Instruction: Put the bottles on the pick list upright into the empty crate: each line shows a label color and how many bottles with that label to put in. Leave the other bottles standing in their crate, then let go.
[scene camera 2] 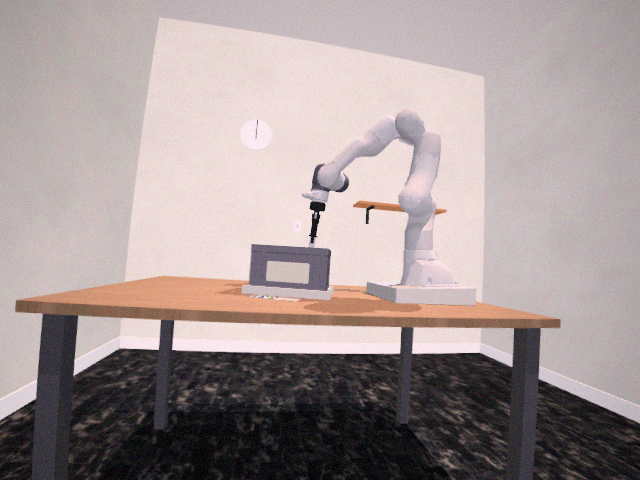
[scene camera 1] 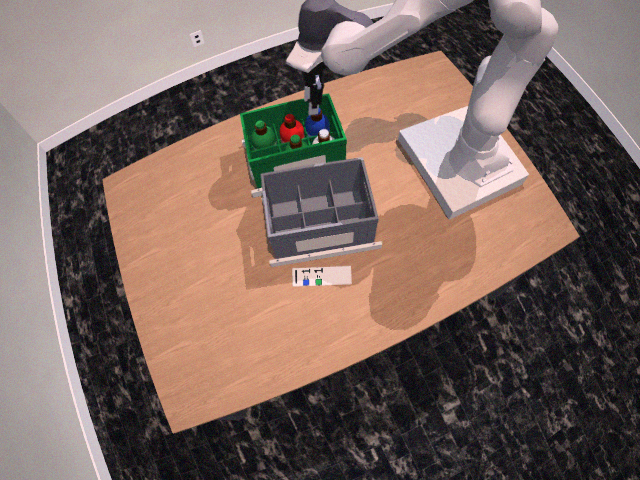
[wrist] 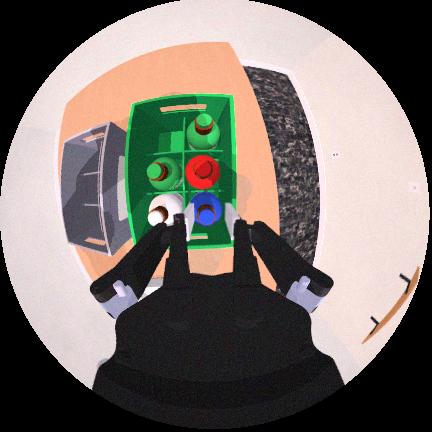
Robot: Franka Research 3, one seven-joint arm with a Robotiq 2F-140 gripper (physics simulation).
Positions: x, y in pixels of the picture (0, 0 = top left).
Labels:
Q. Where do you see a pick list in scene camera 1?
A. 339, 275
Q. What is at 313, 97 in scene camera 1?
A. My gripper.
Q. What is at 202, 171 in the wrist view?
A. A red bottle.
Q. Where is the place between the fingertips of my gripper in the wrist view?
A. At 209, 211

